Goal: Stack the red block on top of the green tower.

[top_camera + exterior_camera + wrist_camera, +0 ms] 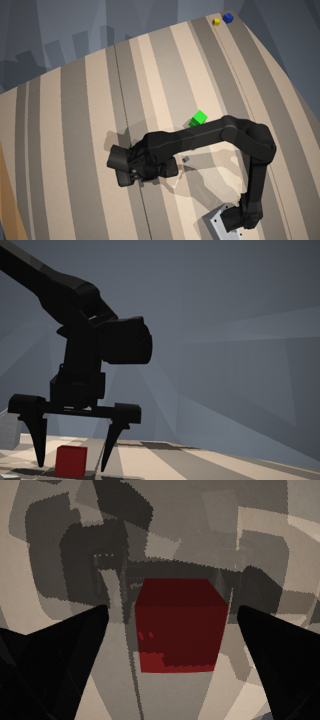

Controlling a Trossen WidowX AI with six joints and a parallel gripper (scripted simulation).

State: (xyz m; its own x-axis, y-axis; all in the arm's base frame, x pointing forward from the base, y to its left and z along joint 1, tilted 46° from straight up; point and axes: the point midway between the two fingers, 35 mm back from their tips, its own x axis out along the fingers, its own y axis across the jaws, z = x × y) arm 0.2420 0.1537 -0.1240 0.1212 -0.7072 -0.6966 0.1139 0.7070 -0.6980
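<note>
Right now the red block is 1 cm above my gripper tip. The rest, counted from my gripper tip: yellow block: 60 cm ahead, 56 cm to the right, 1 cm above; blue block: 61 cm ahead, 64 cm to the right, 1 cm above; small grey cube: 1 cm ahead, 15 cm to the right.
</note>
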